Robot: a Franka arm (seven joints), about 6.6 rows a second.
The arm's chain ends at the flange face. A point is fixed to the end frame.
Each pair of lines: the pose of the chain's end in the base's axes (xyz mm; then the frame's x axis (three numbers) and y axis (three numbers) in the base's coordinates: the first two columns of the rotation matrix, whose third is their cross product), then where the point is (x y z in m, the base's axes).
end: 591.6 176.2 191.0 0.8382 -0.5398 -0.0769 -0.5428 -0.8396 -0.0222
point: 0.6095 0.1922 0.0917
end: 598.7 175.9 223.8 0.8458 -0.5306 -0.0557 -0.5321 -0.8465 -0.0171
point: 0.6179 0.1906 0.1245
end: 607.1 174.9 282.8 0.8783 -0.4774 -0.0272 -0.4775 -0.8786 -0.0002
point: 0.6271 0.1880 0.1835
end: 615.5 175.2 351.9 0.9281 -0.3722 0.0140 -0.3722 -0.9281 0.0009
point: 0.6376 0.1889 0.2531
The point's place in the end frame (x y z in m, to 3 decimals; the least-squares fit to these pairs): 0.014 -0.021 0.099
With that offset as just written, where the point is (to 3 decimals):
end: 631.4 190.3 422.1 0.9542 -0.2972 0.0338 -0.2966 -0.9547 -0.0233
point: 0.655 0.207 0.324
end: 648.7 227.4 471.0 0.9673 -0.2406 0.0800 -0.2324 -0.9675 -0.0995
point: 0.677 0.252 0.376
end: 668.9 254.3 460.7 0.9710 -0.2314 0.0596 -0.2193 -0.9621 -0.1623
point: 0.696 0.286 0.367
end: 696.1 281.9 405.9 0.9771 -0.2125 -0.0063 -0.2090 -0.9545 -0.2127
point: 0.718 0.320 0.314
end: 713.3 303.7 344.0 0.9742 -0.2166 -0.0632 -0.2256 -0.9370 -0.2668
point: 0.732 0.347 0.254
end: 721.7 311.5 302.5 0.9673 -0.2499 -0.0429 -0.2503 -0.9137 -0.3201
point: 0.745 0.359 0.215
